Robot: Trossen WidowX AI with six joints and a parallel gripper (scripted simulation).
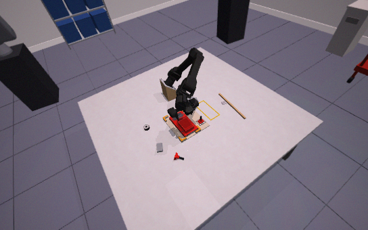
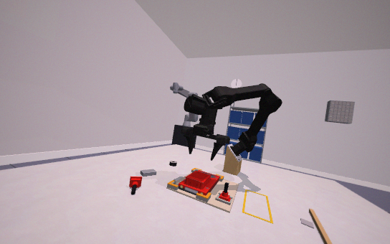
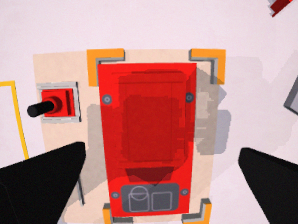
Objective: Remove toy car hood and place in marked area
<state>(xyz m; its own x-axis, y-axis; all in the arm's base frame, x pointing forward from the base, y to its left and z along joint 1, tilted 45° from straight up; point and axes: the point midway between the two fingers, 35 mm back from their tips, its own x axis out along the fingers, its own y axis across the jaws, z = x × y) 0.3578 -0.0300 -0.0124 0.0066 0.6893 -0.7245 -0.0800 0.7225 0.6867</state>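
Now: gripper tip 8 cm above the red hood. Round my gripper tip: wooden stick (38 cm to the left, 12 cm below, 3 cm behind).
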